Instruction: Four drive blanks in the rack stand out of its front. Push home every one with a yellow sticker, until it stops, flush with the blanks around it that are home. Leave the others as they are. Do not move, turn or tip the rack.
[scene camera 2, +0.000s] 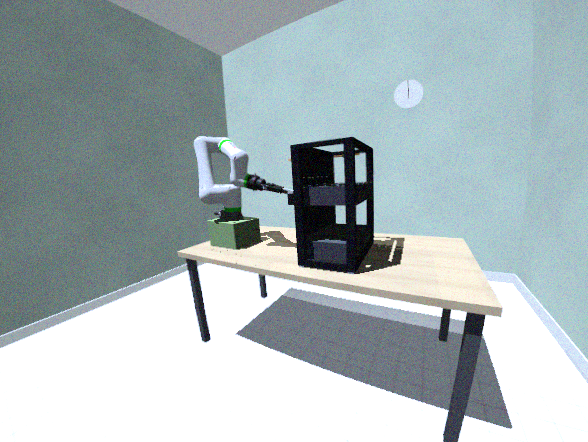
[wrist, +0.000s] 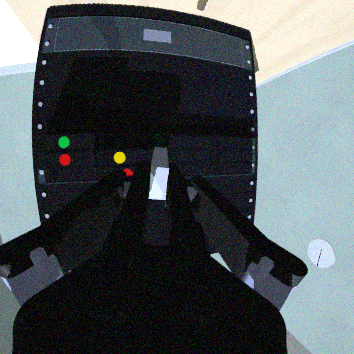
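The black rack (scene camera 2: 350, 220) (wrist: 145, 11) stands upright on the table. In the wrist view, four stickers mark its dark front: a yellow sticker (wrist: 119, 157), a green sticker (wrist: 63, 142), a red sticker (wrist: 64, 160) and another red sticker (wrist: 127, 172), partly hidden by a finger. The edges of the stickered blanks are too dark to tell apart. In the scene view, a dark block (scene camera 2: 291, 199) juts from the rack's front. My gripper (scene camera 2: 288, 192) (wrist: 159, 158) is shut and empty, its tips close to the front, beside the yellow sticker in the wrist view. Contact cannot be told.
The wooden table (scene camera 2: 430, 260) bears the rack and the green base block (scene camera 2: 224, 234) under the arm. Grey boxes (scene camera 2: 327, 195) (scene camera 2: 330, 251) show inside the rack's open side. A light label (wrist: 157, 35) is on a grey panel. A round clock (scene camera 2: 408, 93) (wrist: 321, 253) hangs on the wall.
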